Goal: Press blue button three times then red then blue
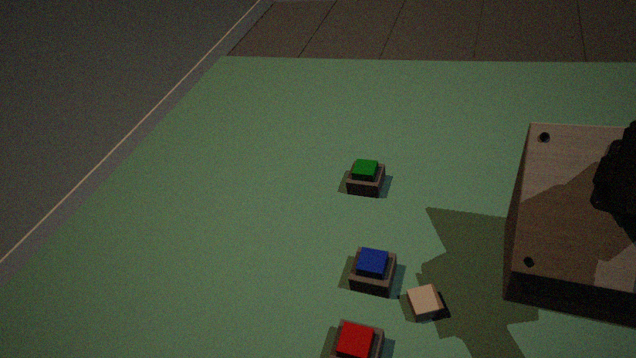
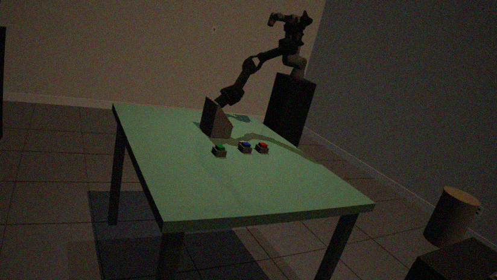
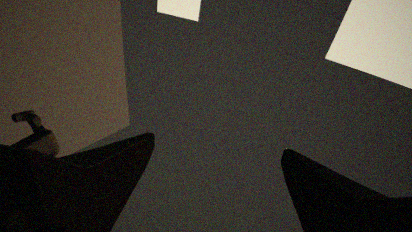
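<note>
My gripper tip is 670 mm above the blue button, 420 mm short of it and 330 mm to the left of it. Also, from my gripper tip: red button: 670 mm below, 410 mm ahead, 230 mm to the right; then block: 690 mm below, 360 mm ahead, 310 mm to the right; then green button: 670 mm below, 490 mm ahead, 480 mm to the right.
</note>
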